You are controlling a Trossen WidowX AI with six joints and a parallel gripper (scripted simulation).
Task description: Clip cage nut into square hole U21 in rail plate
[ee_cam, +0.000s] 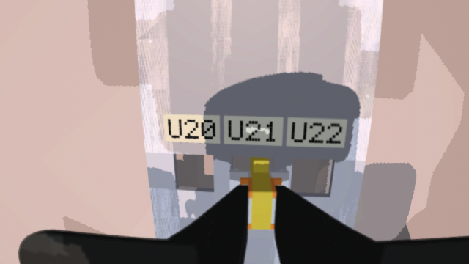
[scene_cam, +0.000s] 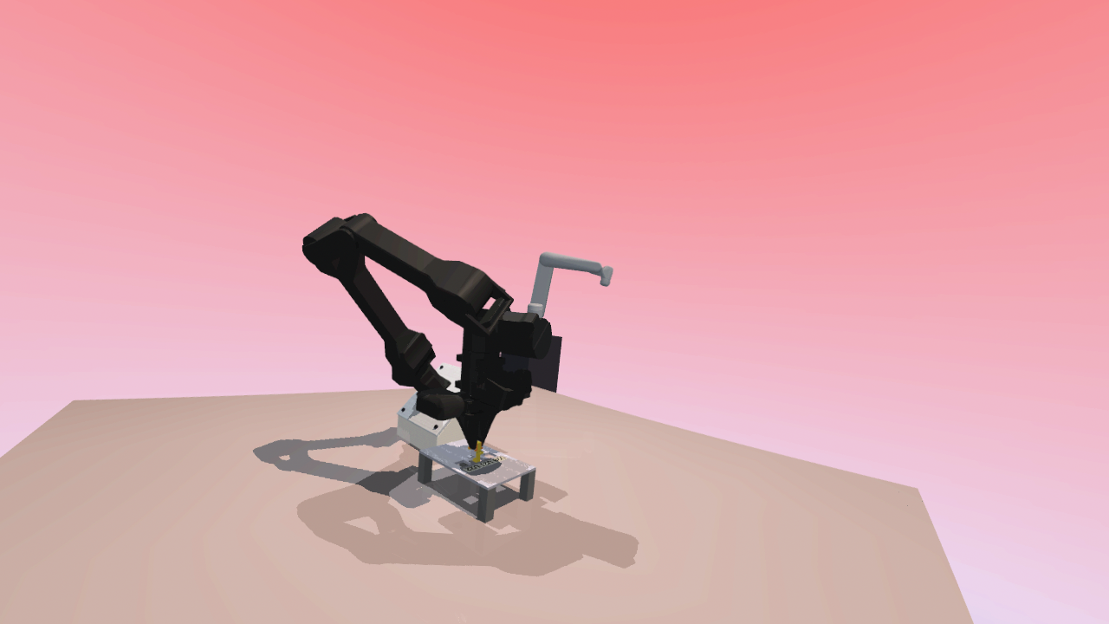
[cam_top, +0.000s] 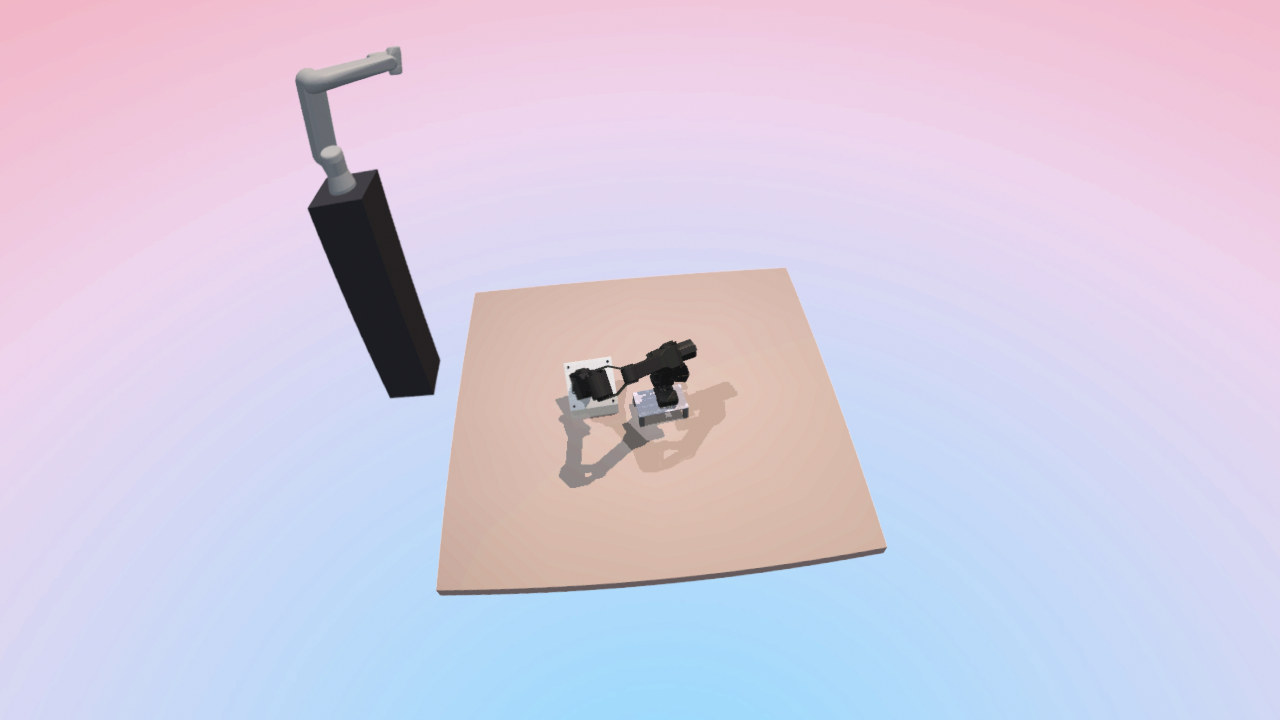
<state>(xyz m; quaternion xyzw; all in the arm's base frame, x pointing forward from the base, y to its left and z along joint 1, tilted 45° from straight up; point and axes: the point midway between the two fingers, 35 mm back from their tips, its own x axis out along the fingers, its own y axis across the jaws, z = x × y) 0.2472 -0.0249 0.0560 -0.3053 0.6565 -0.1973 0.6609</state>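
Right now my gripper tip is 1 cm above the cage nut.
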